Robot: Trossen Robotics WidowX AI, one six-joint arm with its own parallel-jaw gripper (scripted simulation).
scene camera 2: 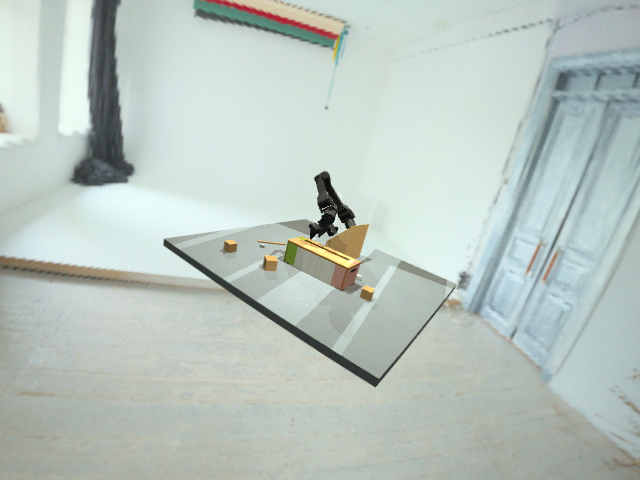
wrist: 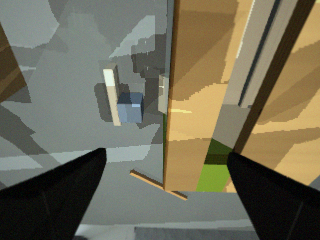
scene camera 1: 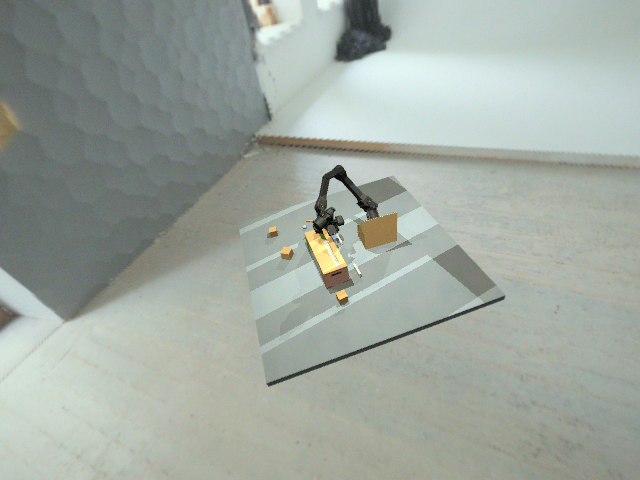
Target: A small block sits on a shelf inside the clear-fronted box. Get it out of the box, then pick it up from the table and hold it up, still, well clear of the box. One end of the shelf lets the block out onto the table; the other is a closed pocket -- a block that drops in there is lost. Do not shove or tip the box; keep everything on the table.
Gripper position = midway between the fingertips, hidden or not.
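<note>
Long wooden box [scene camera 2: 341, 271], [wrist: 233, 83], [scene camera 1: 333, 269]. My gripper [wrist: 167, 156].
</note>
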